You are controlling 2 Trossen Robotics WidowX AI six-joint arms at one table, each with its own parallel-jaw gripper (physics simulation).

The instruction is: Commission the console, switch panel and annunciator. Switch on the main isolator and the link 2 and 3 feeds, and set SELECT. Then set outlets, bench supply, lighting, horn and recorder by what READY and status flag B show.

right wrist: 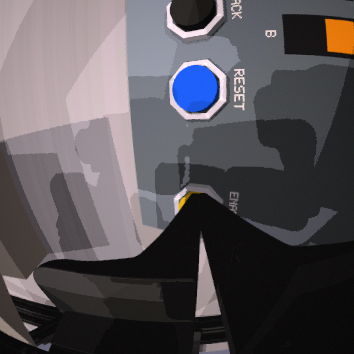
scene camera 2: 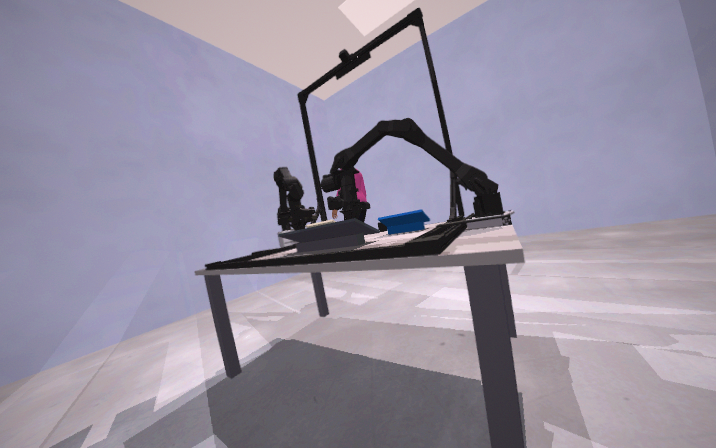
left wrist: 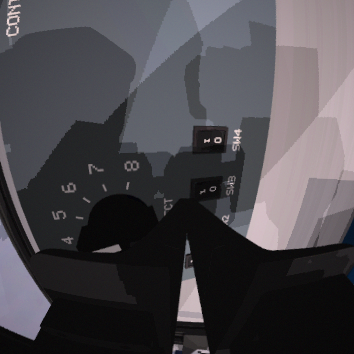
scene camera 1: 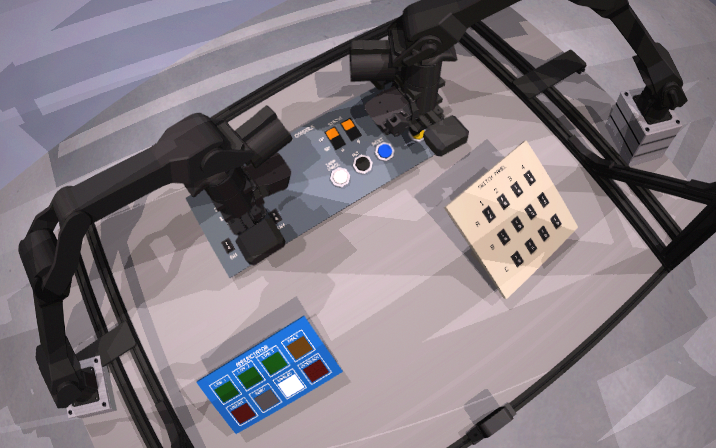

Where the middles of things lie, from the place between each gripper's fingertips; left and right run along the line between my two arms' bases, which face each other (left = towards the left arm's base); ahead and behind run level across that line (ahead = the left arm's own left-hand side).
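The blue RESET button [right wrist: 194, 88] is 24 cm to the right of my left hand and 2 cm ahead of it. The SELECT knob [left wrist: 115, 222] is 3 cm ahead of that same left hand, and it's 1 cm to the left of it and 2 cm above it.
From my right hand, the SELECT knob is 310 mm to the left and 20 mm above, while the blue RESET button is 60 mm to the left of that hand and 10 mm behind it.
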